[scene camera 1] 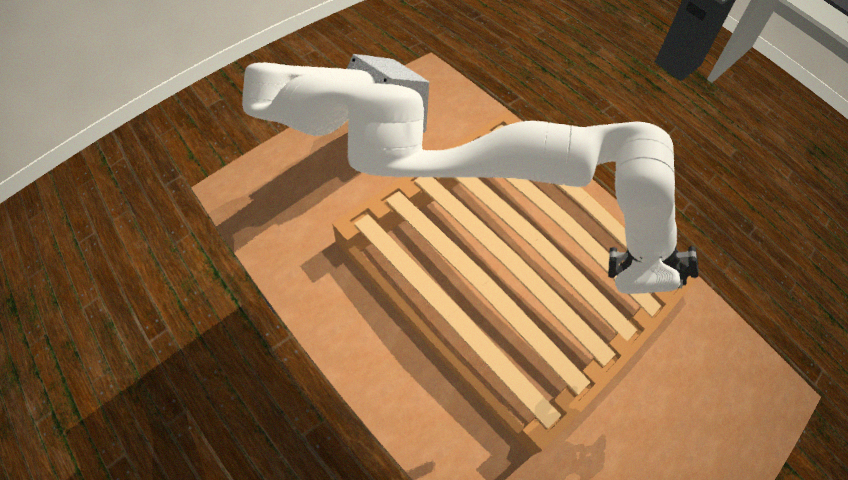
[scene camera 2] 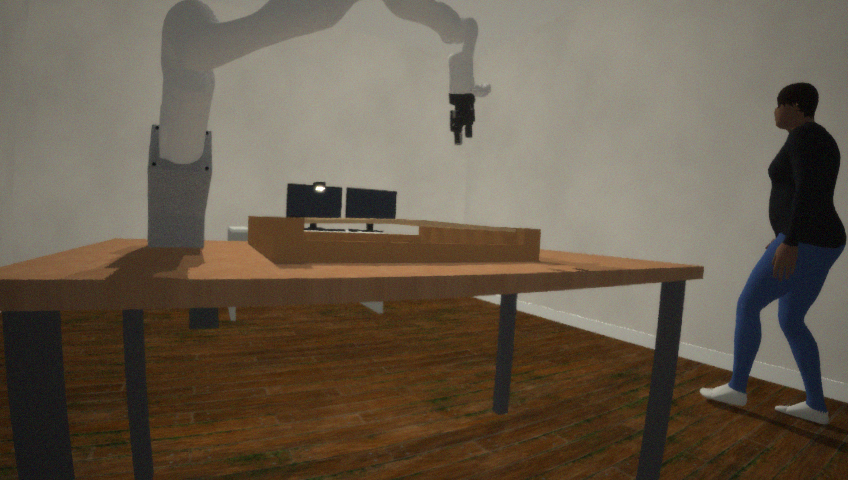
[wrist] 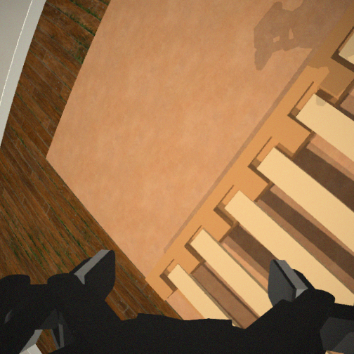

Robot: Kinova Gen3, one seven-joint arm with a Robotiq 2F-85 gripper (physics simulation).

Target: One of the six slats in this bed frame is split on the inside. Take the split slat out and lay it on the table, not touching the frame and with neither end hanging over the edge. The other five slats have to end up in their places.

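The bed frame (scene camera 1: 348, 230) (scene camera 2: 392, 249) (wrist: 240, 172) stands on the table (scene camera 1: 743, 356) (scene camera 2: 624, 266) (wrist: 150, 125). Several pale slats lie side by side across it, their visible ends in notches in the rail; the slat nearest scene camera 1 (scene camera 1: 458, 321) and another slat in the wrist view (wrist: 280, 237) are examples. No split shows on any slat, and the arm hides part of the far slats. My gripper (scene camera 2: 463, 137) (wrist: 190, 271) is open and empty, fingers pointing down, high above the frame. In the scene camera 1 view it appears over the frame's right corner.
The arm's grey base (scene camera 1: 426, 104) (scene camera 2: 176, 205) stands at one end of the table. The arm stretches over the frame. Two monitors (scene camera 2: 314, 202) (scene camera 2: 371, 203) are in the background. A person (scene camera 2: 803, 172) stands beyond the table's right end.
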